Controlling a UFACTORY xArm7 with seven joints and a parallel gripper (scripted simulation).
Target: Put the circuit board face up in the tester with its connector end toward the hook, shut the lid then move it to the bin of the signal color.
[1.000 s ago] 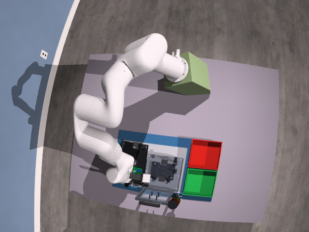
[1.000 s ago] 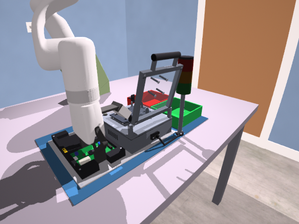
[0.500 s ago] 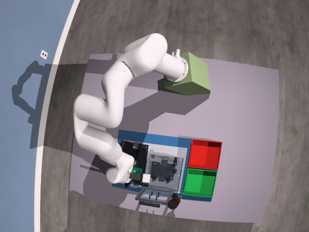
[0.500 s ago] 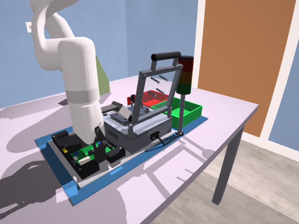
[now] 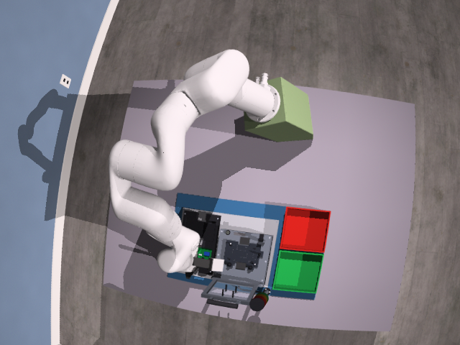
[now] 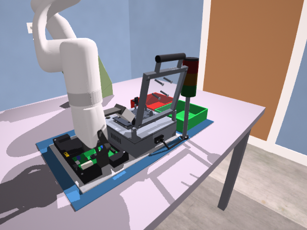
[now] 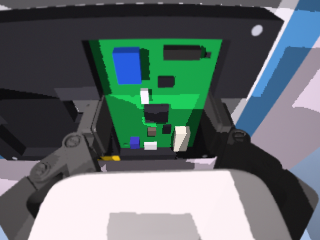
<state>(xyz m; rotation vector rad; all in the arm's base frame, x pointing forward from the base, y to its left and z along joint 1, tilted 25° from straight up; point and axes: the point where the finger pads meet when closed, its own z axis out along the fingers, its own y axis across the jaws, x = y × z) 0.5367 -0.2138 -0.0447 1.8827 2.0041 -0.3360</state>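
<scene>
The green circuit board lies right at my hand. Round my hand: clear lid 17 cm to the left, 16 cm above, 8 cm ahead; green bin 37 cm to the left, 1 cm below, 1 cm behind; plate 17 cm to the left, 5 cm above, 4 cm behind.
</scene>
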